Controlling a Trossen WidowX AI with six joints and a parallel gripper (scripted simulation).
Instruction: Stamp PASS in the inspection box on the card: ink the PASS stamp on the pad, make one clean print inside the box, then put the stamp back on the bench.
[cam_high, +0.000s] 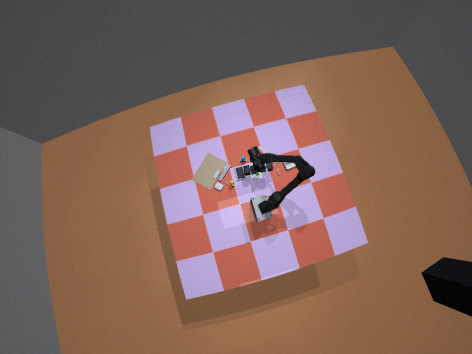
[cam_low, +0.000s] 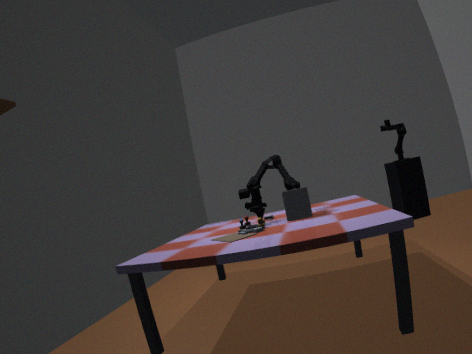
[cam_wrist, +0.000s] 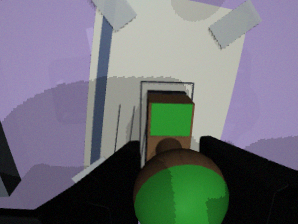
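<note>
My gripper tip is now right at the green-topped stamp. The rest, counted from my gripper tip: dark ink pad (4 cm ahead, 11 cm to the left, 2 cm below); cream card (1 cm ahead, 3 cm below); blue-topped stamp (12 cm ahead, 5 cm to the left).
</note>
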